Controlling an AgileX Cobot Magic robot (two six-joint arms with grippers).
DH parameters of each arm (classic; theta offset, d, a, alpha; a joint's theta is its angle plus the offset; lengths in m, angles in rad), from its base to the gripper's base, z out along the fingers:
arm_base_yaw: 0 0.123 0 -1.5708
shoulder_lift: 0.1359 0 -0.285 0
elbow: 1.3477 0 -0.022 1.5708
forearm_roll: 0 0.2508 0 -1.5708
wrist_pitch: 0 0 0.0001 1.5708
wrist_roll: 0 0.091 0 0
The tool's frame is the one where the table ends.
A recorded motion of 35 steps. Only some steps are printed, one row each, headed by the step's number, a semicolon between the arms.
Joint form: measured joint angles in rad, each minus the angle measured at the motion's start. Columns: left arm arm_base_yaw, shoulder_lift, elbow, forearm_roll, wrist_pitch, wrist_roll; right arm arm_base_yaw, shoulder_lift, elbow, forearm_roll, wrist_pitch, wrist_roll.
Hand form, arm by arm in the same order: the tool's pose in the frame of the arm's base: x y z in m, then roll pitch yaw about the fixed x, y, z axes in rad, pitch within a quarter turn. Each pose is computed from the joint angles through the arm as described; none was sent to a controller.
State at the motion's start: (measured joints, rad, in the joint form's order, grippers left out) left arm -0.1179 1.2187 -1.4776 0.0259 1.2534 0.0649; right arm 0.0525 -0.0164 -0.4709 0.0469 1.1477 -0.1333
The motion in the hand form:
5: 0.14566 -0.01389 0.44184 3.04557 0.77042 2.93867; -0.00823 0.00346 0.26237 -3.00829 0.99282 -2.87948
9: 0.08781 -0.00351 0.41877 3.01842 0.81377 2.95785; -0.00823 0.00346 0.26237 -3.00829 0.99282 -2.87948
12: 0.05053 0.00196 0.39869 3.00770 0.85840 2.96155; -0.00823 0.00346 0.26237 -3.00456 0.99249 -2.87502
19: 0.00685 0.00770 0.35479 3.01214 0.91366 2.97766; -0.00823 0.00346 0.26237 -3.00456 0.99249 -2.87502
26: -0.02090 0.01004 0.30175 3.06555 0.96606 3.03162; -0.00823 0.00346 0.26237 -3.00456 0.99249 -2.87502
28: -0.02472 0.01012 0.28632 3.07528 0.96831 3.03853; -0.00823 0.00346 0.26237 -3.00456 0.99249 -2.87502
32: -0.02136 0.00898 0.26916 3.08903 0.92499 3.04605; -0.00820 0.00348 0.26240 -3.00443 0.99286 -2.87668
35: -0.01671 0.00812 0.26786 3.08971 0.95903 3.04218; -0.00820 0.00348 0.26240 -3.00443 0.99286 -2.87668
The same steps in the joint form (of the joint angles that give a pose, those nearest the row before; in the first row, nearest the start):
5: 0.0000 -0.2655 0.1503 0.0126 0.0045 -0.0157; 0.0000 0.0000 0.0000 0.0000 0.0000 0.0000
9: 0.0002 -0.4963 0.3297 0.0528 0.0127 -0.0431; 0.0000 0.0000 0.0000 0.0000 0.0000 0.0000
12: -0.0001 -0.6611 0.4438 0.0650 0.0190 -0.0510; 0.0000 0.0000 0.0000 0.0000 0.0000 -0.0024
19: 0.0000 -0.9080 0.6327 0.0713 0.0234 -0.0649; 0.0000 0.0000 0.0000 0.0000 0.0000 -0.0024
26: 0.0000 -1.1524 0.8274 0.0604 0.0238 -0.0945; 0.0000 0.0000 0.0000 0.0000 0.0000 -0.0024
28: 0.0000 -1.2117 0.8808 0.0561 0.0277 -0.0968; 0.0000 0.0000 0.0000 0.0000 0.0000 -0.0024
32: 0.0000 -1.2356 0.9434 0.0475 0.0322 -0.0991; -0.0018 0.0000 0.0000 0.0000 -0.0004 -0.0025
35: 0.0000 -1.2371 0.9627 0.0451 -0.0197 -0.0991; -0.0018 0.0000 0.0000 0.0000 -0.0004 -0.0025

